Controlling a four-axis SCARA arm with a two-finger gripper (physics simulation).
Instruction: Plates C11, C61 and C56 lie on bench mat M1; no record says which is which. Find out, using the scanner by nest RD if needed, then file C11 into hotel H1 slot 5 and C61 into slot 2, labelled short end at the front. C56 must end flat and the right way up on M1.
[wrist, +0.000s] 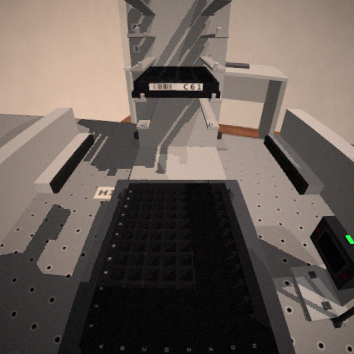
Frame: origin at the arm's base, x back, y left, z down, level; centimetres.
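Seen in the pictures: gripper, fingertip midpoint: (178, 122).
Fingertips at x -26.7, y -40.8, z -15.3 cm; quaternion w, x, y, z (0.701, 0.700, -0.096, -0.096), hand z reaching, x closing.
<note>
Offsets run from my fingertips to a thing's top centre. "spot": to the spot under its first point. Level surfaces: height alone.
A black plate, C11 {dy +2.9, dx +0.8, dz +5.8 cm} (165, 260), lies flat with its wells up, long side pointing away, on a dark grey surface low in the wrist view. Its front label is below the view's edge. My gripper (178, 122) is open, its two padded fingers wide apart to the left and right above the plate, touching neither side. Plate C61 {dy -15.4, dx -4.6, dz -0.3 cm} (176, 82) rests level in the hotel {spot: dy -21.7, dx -5.9, dz +10.6 cm} (179, 132), on the second pair of rails from the bottom, its label facing front. Plate C56 does not show.
A small dark device with a green light {spot: dy +0.8, dx +10.9, dz +7.0 cm} (332, 252) stands at the right, beside a pale bracket {spot: dy +1.1, dx +12.5, dz +13.7 cm} (312, 300). A partly covered white label {spot: dy -7.1, dx -12.8, dz +14.0 cm} (103, 192) lies left of the plate's far end. A pale desk (252, 72) stands behind the hotel. The bench top {dz +14.0 cm} (240, 167) has holes.
</note>
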